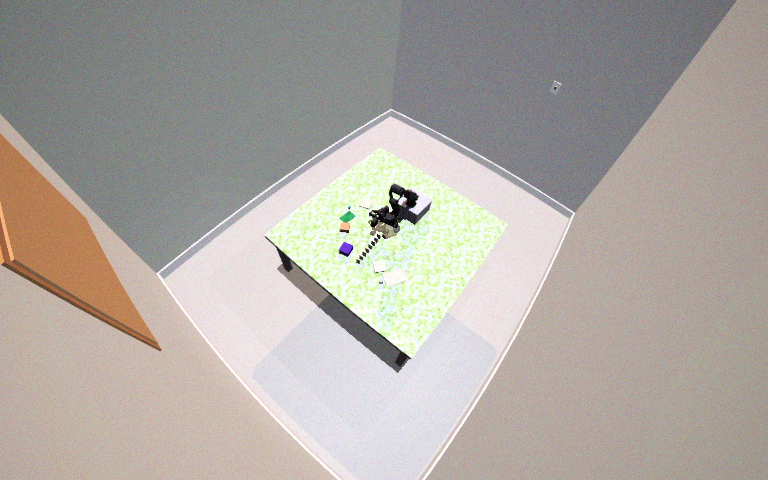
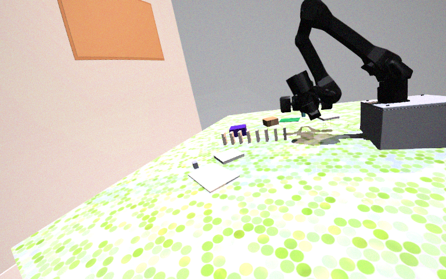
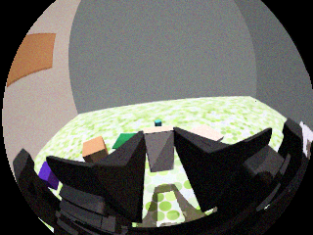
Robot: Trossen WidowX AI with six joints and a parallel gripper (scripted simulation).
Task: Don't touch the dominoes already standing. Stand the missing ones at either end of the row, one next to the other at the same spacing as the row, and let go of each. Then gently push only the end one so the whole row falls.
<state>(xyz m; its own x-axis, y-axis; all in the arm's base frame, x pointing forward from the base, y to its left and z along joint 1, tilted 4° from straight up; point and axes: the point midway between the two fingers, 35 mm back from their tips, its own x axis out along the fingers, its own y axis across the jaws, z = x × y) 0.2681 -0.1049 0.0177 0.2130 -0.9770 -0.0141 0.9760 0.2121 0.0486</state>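
Right now the green flat piece is 13 cm to the right of my gripper tip, 11 cm below it and 10 cm ahead of it. The rest, counted from my gripper tip: brown block: 18 cm ahead, 9 cm below, 6 cm to the right; beige tile: 13 cm to the right, 11 cm below, 9 cm behind; small teal cylinder: 19 cm to the right, 10 cm below, 3 cm ahead.
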